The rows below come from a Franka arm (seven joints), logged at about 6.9 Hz.
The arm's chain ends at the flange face. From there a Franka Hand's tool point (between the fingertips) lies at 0.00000 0.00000 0.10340 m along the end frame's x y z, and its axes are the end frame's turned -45 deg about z.
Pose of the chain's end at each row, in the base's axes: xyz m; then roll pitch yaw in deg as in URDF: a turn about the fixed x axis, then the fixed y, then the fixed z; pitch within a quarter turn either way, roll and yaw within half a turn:
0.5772 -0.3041 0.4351 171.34 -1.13 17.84
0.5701 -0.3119 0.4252 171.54 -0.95 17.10
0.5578 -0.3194 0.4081 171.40 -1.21 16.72
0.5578 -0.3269 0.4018 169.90 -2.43 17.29
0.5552 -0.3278 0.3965 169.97 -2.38 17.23
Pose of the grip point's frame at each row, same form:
0.5839 -0.3183 0.3329 173.06 5.31 62.43
0.5762 -0.3259 0.3229 173.33 5.30 61.72
0.5643 -0.3336 0.3059 173.04 5.21 61.31
0.5673 -0.3429 0.3001 171.11 5.39 61.66
0.5646 -0.3437 0.2948 171.19 5.38 61.61

